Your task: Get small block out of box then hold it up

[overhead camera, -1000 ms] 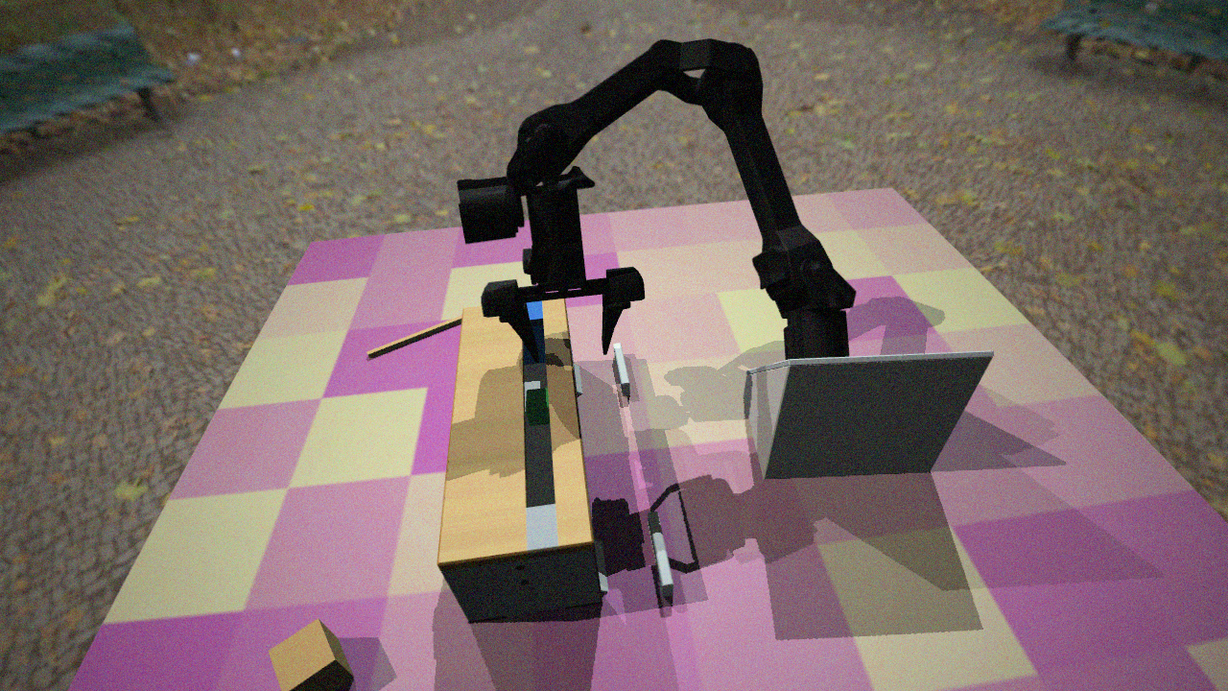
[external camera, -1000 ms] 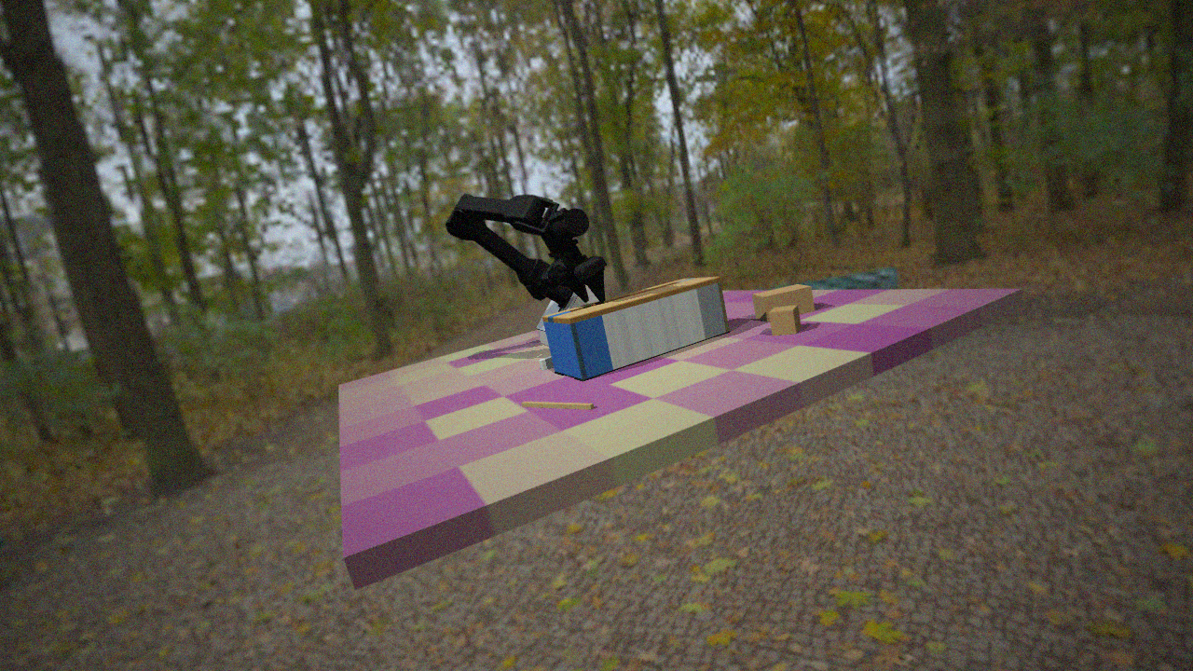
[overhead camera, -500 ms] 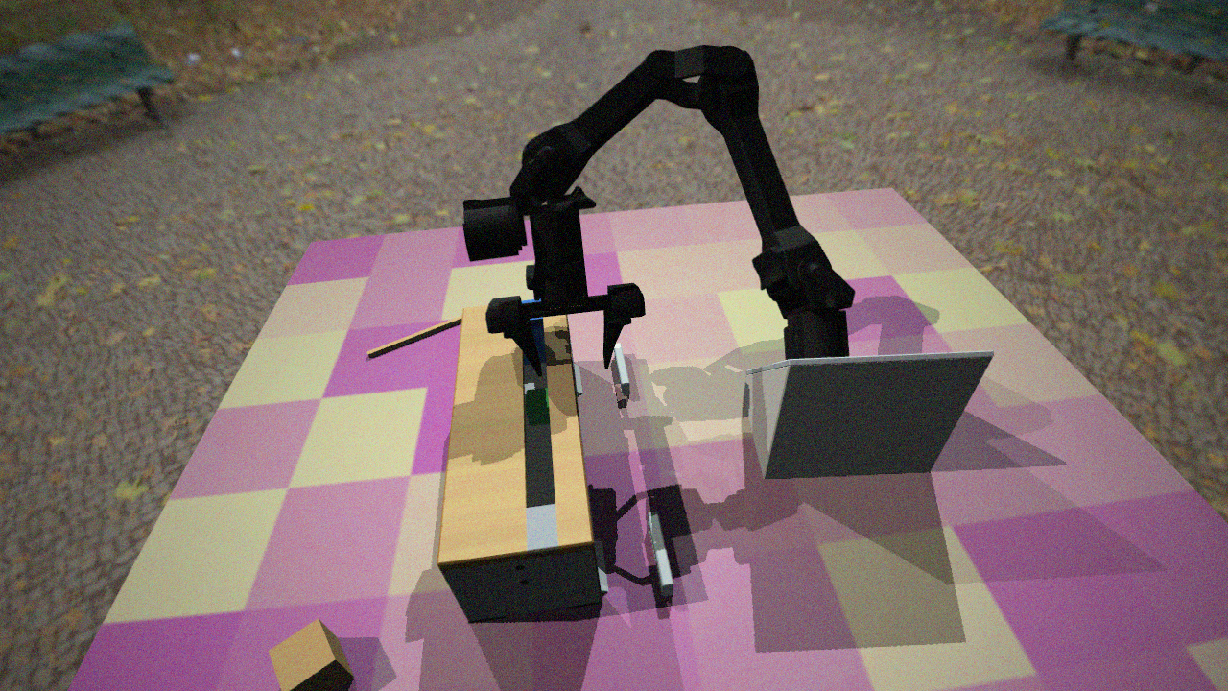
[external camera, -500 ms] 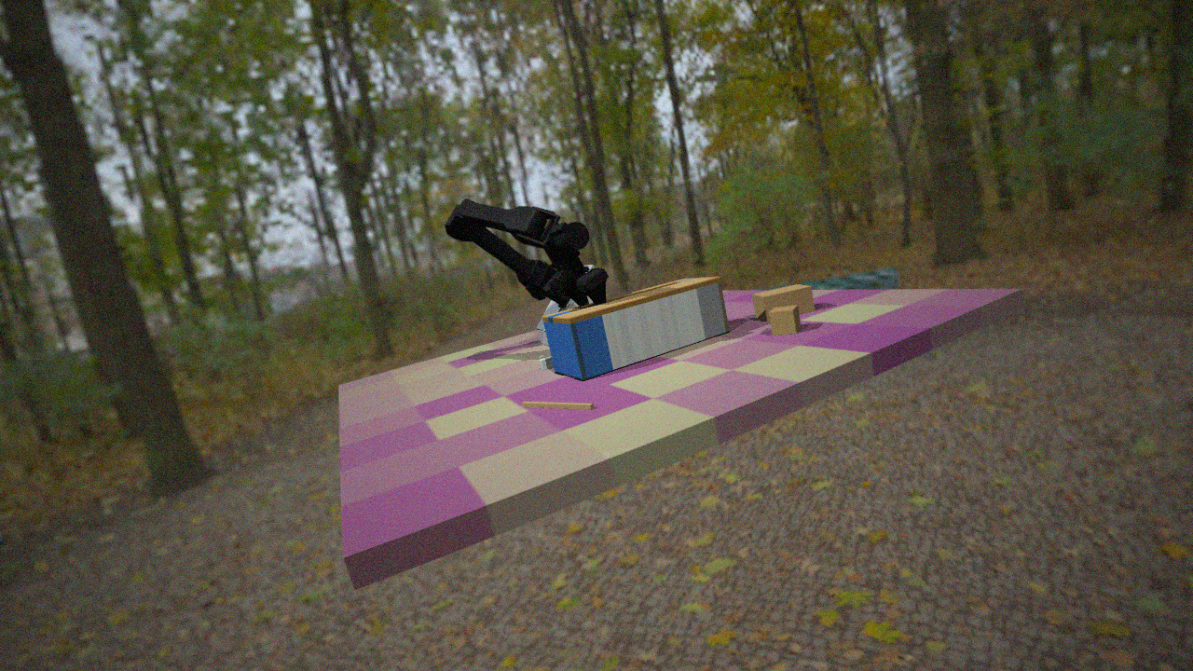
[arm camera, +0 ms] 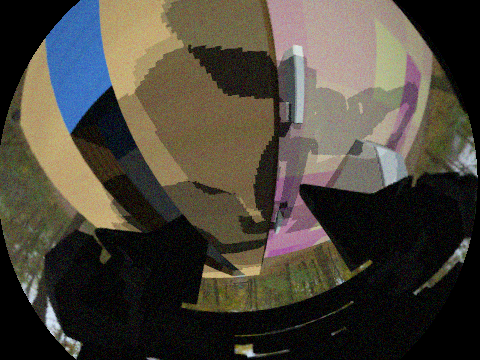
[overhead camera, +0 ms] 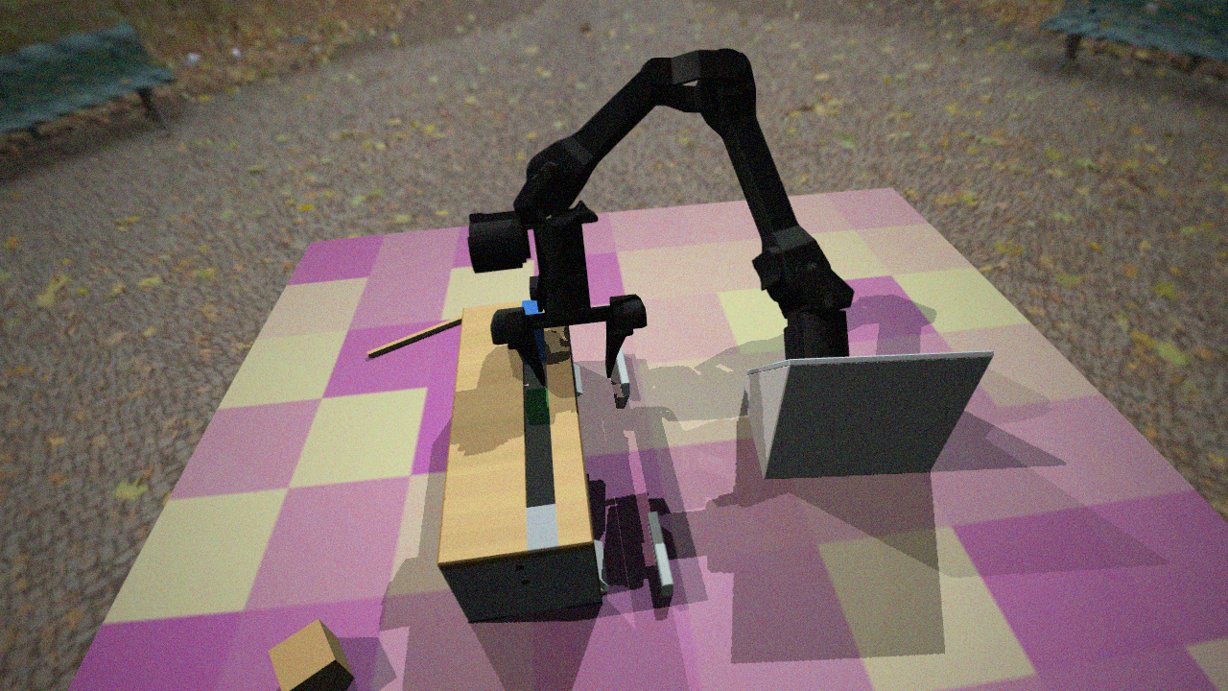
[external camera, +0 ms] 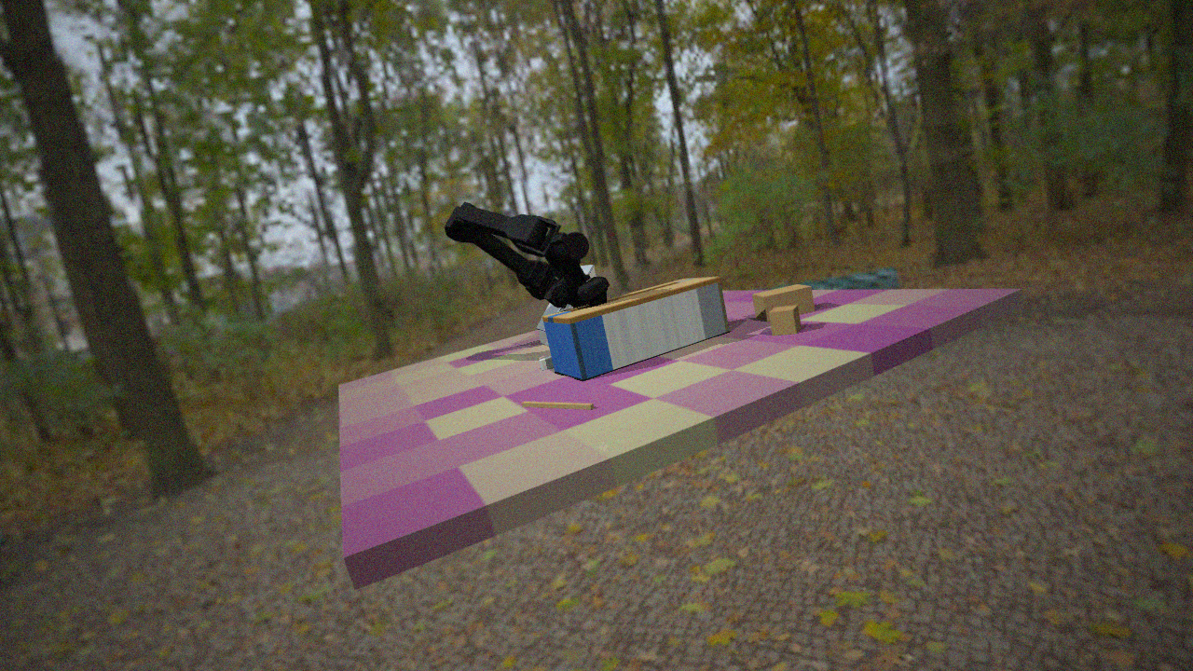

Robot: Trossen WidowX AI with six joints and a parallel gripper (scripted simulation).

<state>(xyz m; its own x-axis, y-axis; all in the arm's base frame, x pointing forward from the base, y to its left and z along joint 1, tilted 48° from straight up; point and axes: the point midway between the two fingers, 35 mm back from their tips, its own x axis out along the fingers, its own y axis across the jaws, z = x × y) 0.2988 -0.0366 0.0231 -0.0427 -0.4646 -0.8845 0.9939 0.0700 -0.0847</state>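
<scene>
My gripper tip is now 4 cm short of the green block and 4 cm to the right of it. The rest, counted from my gripper tip: long box (3 cm ahead, 7 cm to the left, 2 cm below); then tan cube (26 cm ahead, 32 cm to the left, 6 cm below); then thin wooden stick (28 cm ahead, 21 cm to the right, 8 cm below).
</scene>
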